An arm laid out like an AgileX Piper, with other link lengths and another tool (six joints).
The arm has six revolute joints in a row. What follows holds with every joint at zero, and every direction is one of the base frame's.
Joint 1 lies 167.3 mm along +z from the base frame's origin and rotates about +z.
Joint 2 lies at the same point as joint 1 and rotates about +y.
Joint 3 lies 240 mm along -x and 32.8 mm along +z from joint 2 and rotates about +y.
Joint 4 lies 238 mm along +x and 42 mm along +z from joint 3 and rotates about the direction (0.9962, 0, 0.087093).
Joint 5 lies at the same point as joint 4 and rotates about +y.
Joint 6 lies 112.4 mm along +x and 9.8 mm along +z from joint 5 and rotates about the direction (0.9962, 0, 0.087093).
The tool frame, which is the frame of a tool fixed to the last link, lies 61.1 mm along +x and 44 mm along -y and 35.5 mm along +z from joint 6; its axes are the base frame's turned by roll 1.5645, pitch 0.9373 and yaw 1.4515 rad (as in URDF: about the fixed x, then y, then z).
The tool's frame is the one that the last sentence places.
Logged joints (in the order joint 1, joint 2, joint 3, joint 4, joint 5, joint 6), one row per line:
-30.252, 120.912, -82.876, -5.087, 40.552, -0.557
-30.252, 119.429, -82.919, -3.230, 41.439, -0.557
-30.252, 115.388, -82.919, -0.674, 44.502, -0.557
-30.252, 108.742, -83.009, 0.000, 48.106, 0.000
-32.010, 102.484, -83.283, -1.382, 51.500, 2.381
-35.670, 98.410, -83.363, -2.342, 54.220, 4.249
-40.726, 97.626, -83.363, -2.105, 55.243, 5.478
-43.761, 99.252, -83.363, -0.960, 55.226, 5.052
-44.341, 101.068, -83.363, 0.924, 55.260, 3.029
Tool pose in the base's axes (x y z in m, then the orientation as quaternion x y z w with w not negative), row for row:
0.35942, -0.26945, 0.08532, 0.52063, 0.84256, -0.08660, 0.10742
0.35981, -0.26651, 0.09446, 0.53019, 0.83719, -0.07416, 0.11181
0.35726, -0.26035, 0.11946, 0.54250, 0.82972, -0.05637, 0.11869
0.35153, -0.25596, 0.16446, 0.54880, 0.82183, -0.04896, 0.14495
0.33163, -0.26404, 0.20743, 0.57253, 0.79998, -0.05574, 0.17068
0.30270, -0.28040, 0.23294, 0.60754, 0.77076, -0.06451, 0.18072
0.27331, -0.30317, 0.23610, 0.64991, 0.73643, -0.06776, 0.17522
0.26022, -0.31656, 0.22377, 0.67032, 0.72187, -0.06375, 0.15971
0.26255, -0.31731, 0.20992, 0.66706, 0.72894, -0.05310, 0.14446
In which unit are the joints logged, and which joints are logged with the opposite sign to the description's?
The joints are logged in degrees. Opposite sign: none.
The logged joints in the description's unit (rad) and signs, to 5 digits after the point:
-0.52800, 2.11031, -1.44646, -0.08878, 0.70777, -0.00972
-0.52800, 2.08443, -1.44721, -0.05637, 0.72325, -0.00972
-0.52800, 2.01390, -1.44721, -0.01176, 0.77671, -0.00972
-0.52800, 1.89791, -1.44878, 0.00000, 0.83961, 0.00000
-0.55868, 1.78868, -1.45356, -0.02412, 0.89884, 0.04156
-0.62256, 1.71758, -1.45496, -0.04088, 0.94632, 0.07416
-0.71080, 1.70390, -1.45496, -0.03674, 0.96417, 0.09561
-0.76377, 1.73227, -1.45496, -0.01676, 0.96388, 0.08817
-0.77390, 1.76397, -1.45496, 0.01613, 0.96447, 0.05287

